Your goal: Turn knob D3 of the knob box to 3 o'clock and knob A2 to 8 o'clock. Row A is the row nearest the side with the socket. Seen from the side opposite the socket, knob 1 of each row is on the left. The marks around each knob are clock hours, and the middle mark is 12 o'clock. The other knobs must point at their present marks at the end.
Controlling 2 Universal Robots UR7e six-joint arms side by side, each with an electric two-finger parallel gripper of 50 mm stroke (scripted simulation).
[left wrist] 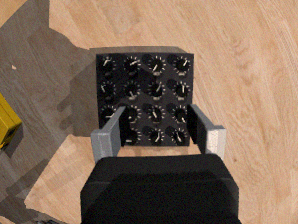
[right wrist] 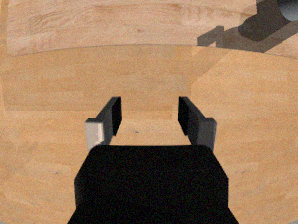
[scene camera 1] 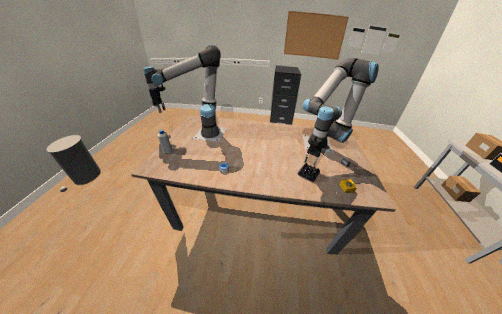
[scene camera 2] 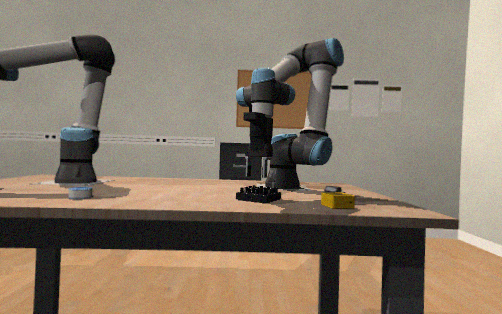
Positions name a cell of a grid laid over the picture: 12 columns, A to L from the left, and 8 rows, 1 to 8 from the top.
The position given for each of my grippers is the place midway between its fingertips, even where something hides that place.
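Note:
Left gripper (scene camera 2: G5) in view, also in the left wrist view (left wrist: G5). Right gripper (right wrist: G4) in view.

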